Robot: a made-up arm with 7 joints. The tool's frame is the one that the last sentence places.
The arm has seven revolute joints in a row. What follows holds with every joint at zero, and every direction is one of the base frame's.
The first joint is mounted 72.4 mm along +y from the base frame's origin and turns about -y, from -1.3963 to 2 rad.
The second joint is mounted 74.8 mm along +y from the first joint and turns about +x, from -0.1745 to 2 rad.
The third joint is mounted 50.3 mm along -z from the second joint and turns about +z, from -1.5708 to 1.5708 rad.
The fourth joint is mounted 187.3 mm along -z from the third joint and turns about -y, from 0 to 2.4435 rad.
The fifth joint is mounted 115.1 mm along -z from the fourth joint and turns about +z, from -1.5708 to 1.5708 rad.
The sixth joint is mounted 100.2 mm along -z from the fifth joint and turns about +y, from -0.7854 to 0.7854 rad.
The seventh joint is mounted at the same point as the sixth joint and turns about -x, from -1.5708 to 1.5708 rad.
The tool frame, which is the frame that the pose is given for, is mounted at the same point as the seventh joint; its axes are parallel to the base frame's.
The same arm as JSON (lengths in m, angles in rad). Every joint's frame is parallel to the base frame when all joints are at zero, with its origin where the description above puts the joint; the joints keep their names.
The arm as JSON. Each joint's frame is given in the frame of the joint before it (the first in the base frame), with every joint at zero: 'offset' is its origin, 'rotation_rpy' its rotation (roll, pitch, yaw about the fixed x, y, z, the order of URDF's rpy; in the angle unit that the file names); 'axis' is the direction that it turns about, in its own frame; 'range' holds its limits. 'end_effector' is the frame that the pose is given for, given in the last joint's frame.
{"length_unit": "m", "angle_unit": "rad", "chain": [{"id": "joint 1", "offset": [0.0, 0.0724, 0.0], "rotation_rpy": [0.0, 0.0, 0.0], "axis": [0.0, -1.0, 0.0], "range": [-1.3963, 2.0]}, {"id": "joint 2", "offset": [0.0, 0.0748, 0.0], "rotation_rpy": [0.0, 0.0, 0.0], "axis": [1.0, 0.0, 0.0], "range": [-0.1745, 2.0]}, {"id": "joint 3", "offset": [0.0, 0.0, -0.0503], "rotation_rpy": [0.0, 0.0, 0.0], "axis": [0.0, 0.0, 1.0], "range": [-1.5708, 1.5708]}, {"id": "joint 4", "offset": [0.0, 0.0, -0.1873], "rotation_rpy": [0.0, 0.0, 0.0], "axis": [0.0, -1.0, 0.0], "range": [0.0, 2.4435]}, {"id": "joint 5", "offset": [0.0, 0.0, -0.1151], "rotation_rpy": [0.0, 0.0, 0.0], "axis": [0.0, 0.0, 1.0], "range": [-1.5708, 1.5708]}, {"id": "joint 6", "offset": [0.0, 0.0, -0.1002], "rotation_rpy": [0.0, 0.0, 0.0], "axis": [0.0, 1.0, 0.0], "range": [-0.7854, 0.7854]}, {"id": "joint 7", "offset": [0.0, 0.0, 0.0], "rotation_rpy": [0.0, 0.0, 0.0], "axis": [-1.0, 0.0, 0.0], "range": [-1.5708, 1.5708]}], "end_effector": {"offset": [0.0, 0.0, 0.0], "rotation_rpy": [0.0, 0.0, 0.0]}}
